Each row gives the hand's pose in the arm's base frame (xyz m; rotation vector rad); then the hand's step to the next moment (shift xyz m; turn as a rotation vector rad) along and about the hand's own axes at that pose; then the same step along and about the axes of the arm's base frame.
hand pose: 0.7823 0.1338 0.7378 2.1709 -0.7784 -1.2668
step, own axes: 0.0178 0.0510 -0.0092 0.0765 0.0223 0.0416
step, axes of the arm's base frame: 0.0040 -0.0472 0.0275 -0.0111 -0.0744 -0.0492
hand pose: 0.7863 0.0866 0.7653 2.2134 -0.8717 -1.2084
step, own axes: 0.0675 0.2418 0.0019 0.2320 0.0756 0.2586
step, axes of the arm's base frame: -0.0478 -0.2151 0.1202 -0.1500 -0.2443 -0.2104
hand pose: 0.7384 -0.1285 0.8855 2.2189 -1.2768 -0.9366
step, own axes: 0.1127 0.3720 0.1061 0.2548 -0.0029 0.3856
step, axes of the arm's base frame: -0.2570 -0.2841 0.1248 -0.1875 -0.2278 -0.3557
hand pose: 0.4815 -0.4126 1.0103 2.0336 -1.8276 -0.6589
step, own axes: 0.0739 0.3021 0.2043 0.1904 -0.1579 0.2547
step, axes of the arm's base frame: -0.3584 -0.0980 -0.0202 0.0085 -0.1530 -0.3203
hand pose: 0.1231 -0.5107 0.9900 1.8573 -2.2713 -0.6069
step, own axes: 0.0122 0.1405 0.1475 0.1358 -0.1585 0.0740
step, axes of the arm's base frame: -0.1830 0.0417 -0.0801 0.0864 -0.1394 -0.1488
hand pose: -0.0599 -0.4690 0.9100 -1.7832 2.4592 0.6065
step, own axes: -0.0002 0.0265 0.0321 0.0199 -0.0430 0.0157
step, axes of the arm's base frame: -0.0305 0.0179 -0.0220 0.0300 -0.0240 -0.0319
